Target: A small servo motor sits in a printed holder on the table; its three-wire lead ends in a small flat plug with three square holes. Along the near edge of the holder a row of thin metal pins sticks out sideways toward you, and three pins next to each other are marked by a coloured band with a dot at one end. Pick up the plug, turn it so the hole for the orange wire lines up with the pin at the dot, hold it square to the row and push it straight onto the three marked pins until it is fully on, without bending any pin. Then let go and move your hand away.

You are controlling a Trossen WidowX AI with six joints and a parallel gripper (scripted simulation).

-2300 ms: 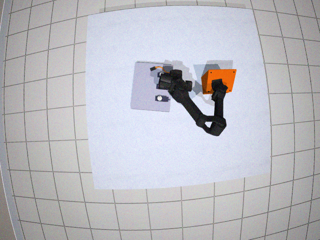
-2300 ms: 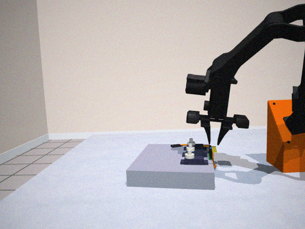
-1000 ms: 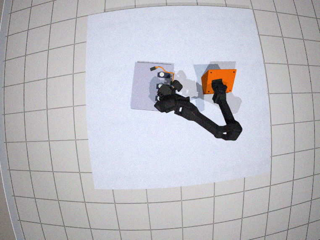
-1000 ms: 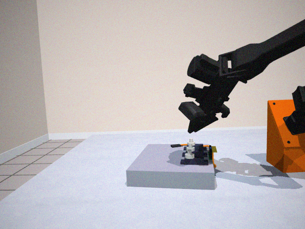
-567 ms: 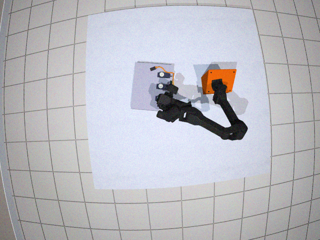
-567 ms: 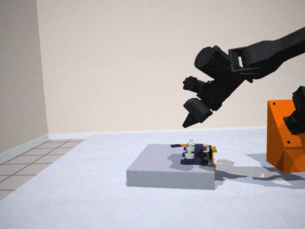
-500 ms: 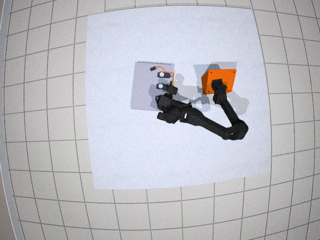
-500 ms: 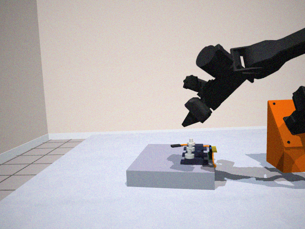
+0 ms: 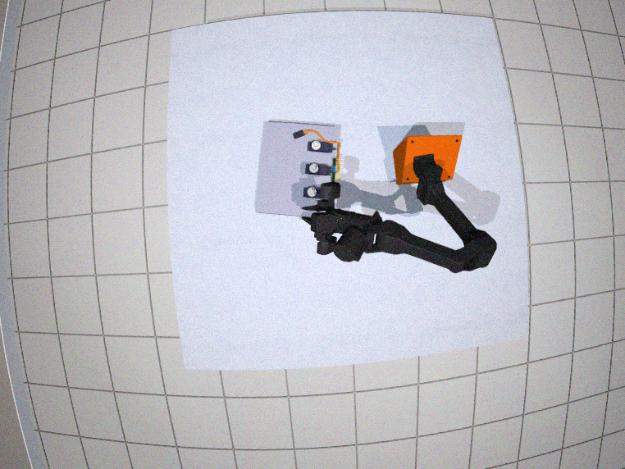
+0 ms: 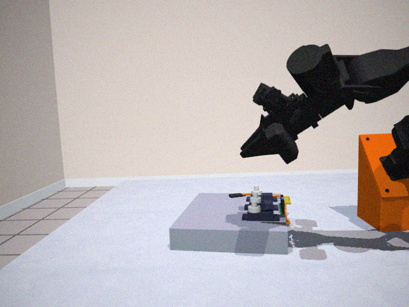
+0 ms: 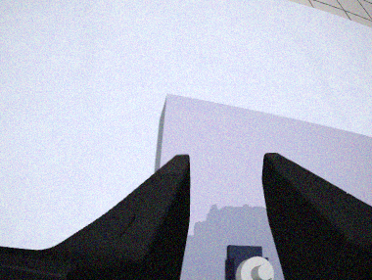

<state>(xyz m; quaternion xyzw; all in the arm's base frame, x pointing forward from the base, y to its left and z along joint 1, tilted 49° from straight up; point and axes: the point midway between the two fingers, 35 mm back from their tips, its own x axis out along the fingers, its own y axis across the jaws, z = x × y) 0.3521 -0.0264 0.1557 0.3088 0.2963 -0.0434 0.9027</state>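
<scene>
The blue band is 120 mm behind my gripper tip, 120 mm to the right of it and 130 mm below it. From my gripper tip the other things lie so: black pin header: 120 mm behind, 120 mm to the right, 140 mm below; then servo: 70 mm behind, 130 mm to the right, 160 mm below; then pale dot: 120 mm behind, 130 mm to the right, 130 mm below.
</scene>
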